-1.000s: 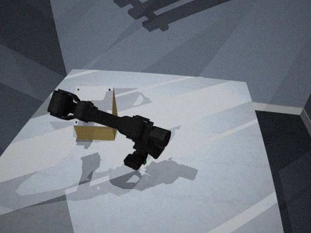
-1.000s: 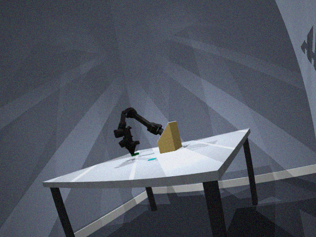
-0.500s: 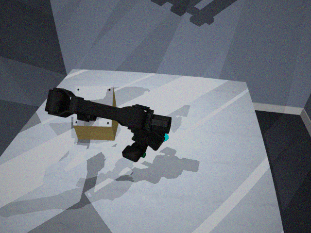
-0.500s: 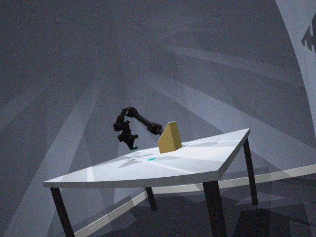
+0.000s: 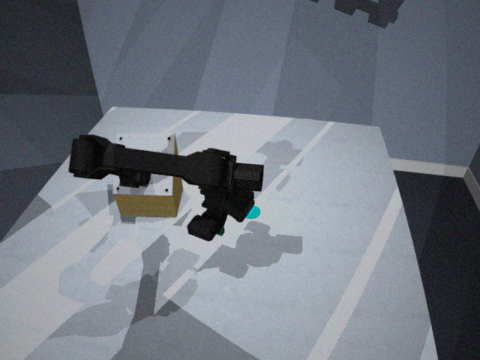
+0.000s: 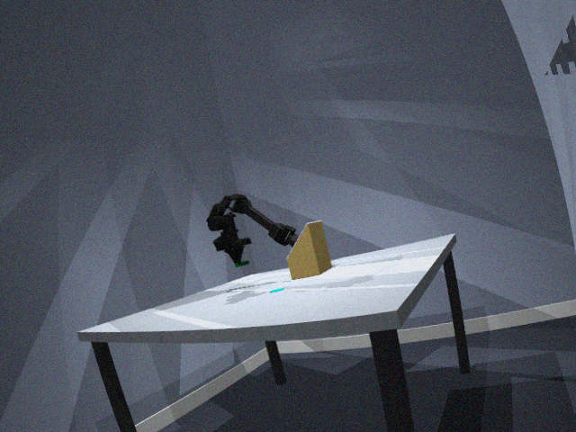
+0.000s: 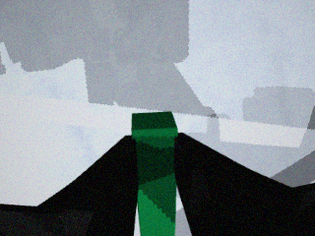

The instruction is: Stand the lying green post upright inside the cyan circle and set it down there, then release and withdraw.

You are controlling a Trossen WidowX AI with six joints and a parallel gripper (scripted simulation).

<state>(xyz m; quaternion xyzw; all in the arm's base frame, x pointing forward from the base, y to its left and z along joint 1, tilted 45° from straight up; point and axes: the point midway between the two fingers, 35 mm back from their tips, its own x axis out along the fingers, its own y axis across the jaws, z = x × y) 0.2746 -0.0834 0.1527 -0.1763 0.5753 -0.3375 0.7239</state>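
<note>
The green post is 2 cm behind my gripper tip and 1 cm to the left of it. Also, from my gripper tip: cyan circle (20 cm to the left, 12 cm below, 6 cm ahead).
</note>
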